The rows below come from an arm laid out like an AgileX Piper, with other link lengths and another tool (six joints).
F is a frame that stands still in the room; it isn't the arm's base.
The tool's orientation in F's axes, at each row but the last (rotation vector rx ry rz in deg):
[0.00, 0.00, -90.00]
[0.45, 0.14, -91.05]
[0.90, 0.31, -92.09]
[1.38, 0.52, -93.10]
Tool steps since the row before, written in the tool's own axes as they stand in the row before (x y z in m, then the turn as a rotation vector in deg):
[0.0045, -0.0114, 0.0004, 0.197, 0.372, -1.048]
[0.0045, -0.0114, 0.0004, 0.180, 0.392, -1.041]
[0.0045, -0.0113, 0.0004, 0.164, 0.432, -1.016]
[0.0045, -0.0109, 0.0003, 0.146, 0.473, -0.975]
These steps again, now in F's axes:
[-0.0114, -0.0045, 0.0004, 0.372, -0.197, -1.048]
[-0.0115, -0.0043, 0.0003, 0.392, -0.180, -1.041]
[-0.0115, -0.0041, 0.0003, 0.433, -0.166, -1.015]
[-0.0111, -0.0039, 0.0001, 0.474, -0.151, -0.974]

